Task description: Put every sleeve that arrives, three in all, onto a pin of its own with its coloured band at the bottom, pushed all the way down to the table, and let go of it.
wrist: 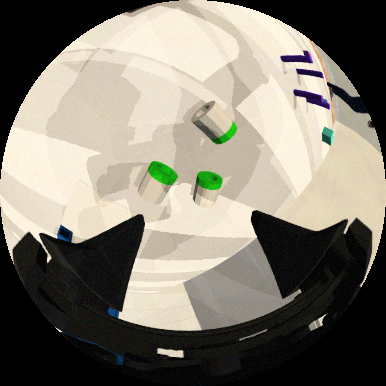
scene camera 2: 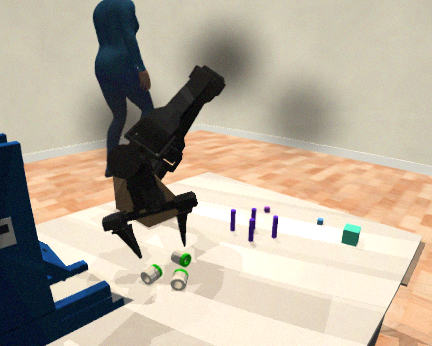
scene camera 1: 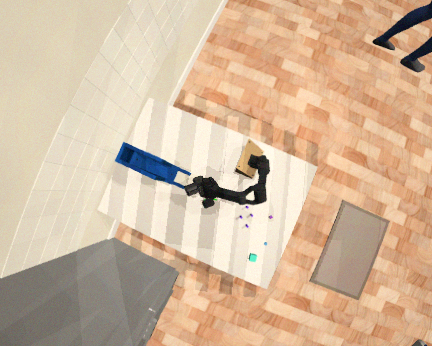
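Note:
Three pale grey sleeves with a green band at one end lie on their sides on the table. In scene camera 2 they are a left sleeve (scene camera 2: 151,274), a front sleeve (scene camera 2: 179,281) and a back sleeve (scene camera 2: 180,258). The wrist view shows an upper sleeve (wrist: 212,121), a lower left sleeve (wrist: 156,185) and a lower right sleeve (wrist: 206,191). My gripper (scene camera 1: 200,196) (scene camera 2: 162,251) (wrist: 198,218) is open and empty, with its fingertips above the table near the sleeves. Several thin purple pins (scene camera 2: 251,230) (wrist: 295,59) stand upright and bare, away from the sleeves. In scene camera 1 the arm mostly hides the sleeves.
A blue forked machine (scene camera 1: 150,166) (scene camera 2: 25,240) stands at one side, its forks toward the sleeves. A brown board (scene camera 1: 247,160) stands by the arm's base. A teal cube (scene camera 1: 253,258) (scene camera 2: 351,234) (wrist: 327,136), a small blue cube (scene camera 2: 320,221) and a small purple cube (scene camera 2: 267,209) lie beyond the pins.

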